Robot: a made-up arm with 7 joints.
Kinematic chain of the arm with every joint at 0, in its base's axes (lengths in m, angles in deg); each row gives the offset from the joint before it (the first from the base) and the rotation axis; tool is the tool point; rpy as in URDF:
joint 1: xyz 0 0 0 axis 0.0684 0.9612 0.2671
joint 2: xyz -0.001 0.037 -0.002 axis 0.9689 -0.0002 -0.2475
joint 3: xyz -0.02 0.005 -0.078 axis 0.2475 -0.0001 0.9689
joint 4: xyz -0.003 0 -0.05 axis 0.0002 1 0
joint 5: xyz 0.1 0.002 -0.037 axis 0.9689 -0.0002 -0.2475
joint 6: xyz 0.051 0 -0.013 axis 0.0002 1 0
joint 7: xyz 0.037 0 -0.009 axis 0.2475 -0.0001 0.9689
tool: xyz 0 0 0 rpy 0 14.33 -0.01
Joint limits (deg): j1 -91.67..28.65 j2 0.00..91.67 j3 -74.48..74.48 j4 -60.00..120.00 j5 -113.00..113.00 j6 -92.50..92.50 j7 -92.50..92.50
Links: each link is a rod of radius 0.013 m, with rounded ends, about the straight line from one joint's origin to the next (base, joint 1, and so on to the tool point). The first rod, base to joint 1, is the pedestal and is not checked.
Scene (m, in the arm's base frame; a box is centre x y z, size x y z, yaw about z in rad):
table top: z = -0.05
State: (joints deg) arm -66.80 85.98 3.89 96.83 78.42 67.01 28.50
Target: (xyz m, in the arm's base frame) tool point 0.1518 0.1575 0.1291
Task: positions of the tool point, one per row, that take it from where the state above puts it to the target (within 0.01 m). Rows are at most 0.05 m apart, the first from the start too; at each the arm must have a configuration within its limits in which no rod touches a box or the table.
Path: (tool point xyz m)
1: 0.0884 0.3273 0.0464
2: 0.1095 0.3118 0.0725
3: 0.1278 0.2891 0.0946
4: 0.1420 0.2605 0.1116
5: 0.1512 0.2277 0.1231
6: 0.1546 0.1927 0.1289
7: 0.1518 0.1575 0.1291

